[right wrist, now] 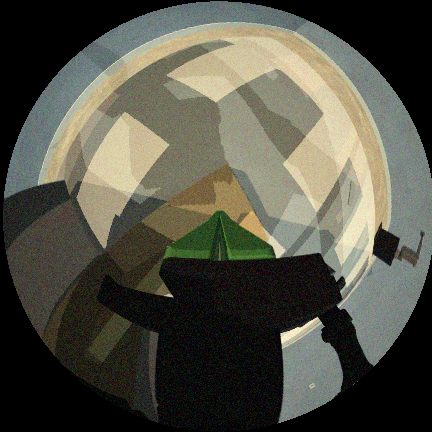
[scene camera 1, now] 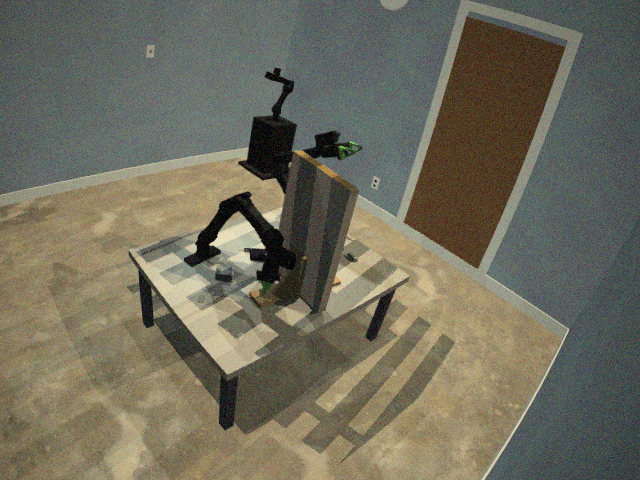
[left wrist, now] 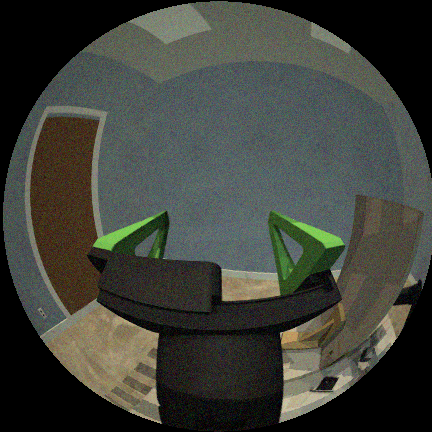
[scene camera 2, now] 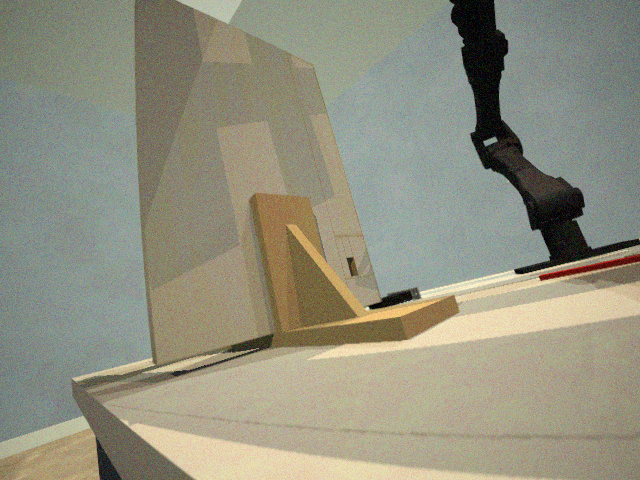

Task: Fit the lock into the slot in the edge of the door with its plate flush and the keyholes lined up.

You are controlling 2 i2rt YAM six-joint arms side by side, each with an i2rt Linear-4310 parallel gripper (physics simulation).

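Frame: origin at the left arm's base, x back, y right, z up, level; centimetres.
Seen in the pictures: left gripper, between the fingertips: point(scene camera 1: 358, 149) point(left wrist: 218, 215); right gripper, between the fingertips: point(right wrist: 219, 216) point(scene camera 1: 263, 295); left arm's base, origin of its link: point(scene camera 2: 572, 260); right arm's base, origin of its link: point(scene camera 1: 202, 256).
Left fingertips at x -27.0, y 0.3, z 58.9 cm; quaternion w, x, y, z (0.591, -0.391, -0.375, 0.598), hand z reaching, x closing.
Pixels of each thing's middle, then the offset from my left fingertips to it. "spot": a spot on its surface instead.
- small dark block, middle of its body: point(scene camera 1: 223, 273) dz -57.1, dx +27.6, dy +62.3 cm
- dark piece, middle of its body: point(scene camera 2: 389, 300) point(scene camera 1: 257, 254) dz -57.8, dx +25.2, dy +37.3 cm
- foot, a spot on its surface: point(right wrist: 227, 192) point(scene camera 1: 260, 301) spot: dz -57.1, dx +3.5, dy +66.6 cm
- bracket, a spot on its surface: point(scene camera 2: 423, 318) spot: dz -57.9, dx -15.0, dy +26.0 cm
The upright door point(scene camera 1: 324, 227) point(scene camera 2: 180, 206) point(left wrist: 387, 250) stands on the table; its keyhole point(scene camera 2: 352, 266) shows low near one upright edge in scene camera 2. The slot in the door's edge cannot be made out. I cannot tell for sure which thing is the lock; a small dark block point(scene camera 1: 223, 274) and another dark piece point(scene camera 1: 255, 253) lie on the table near the right arm. My right gripper point(scene camera 1: 265, 290) point(right wrist: 219, 216) is shut and empty, pointing down just over a wooden bracket's foot beside the door. My left gripper point(scene camera 1: 359, 148) point(left wrist: 218, 215) is open and empty, raised beyond the door.
Wooden brackets brace the door: one foot point(scene camera 1: 260, 298) point(right wrist: 227, 192) is under the right gripper, another bracket point(scene camera 2: 423, 318) point(left wrist: 300, 341) is on the door's other side. A flat dark thing point(left wrist: 327, 384) lies on the table. A black pedestal point(scene camera 1: 271, 147) stands behind the table.
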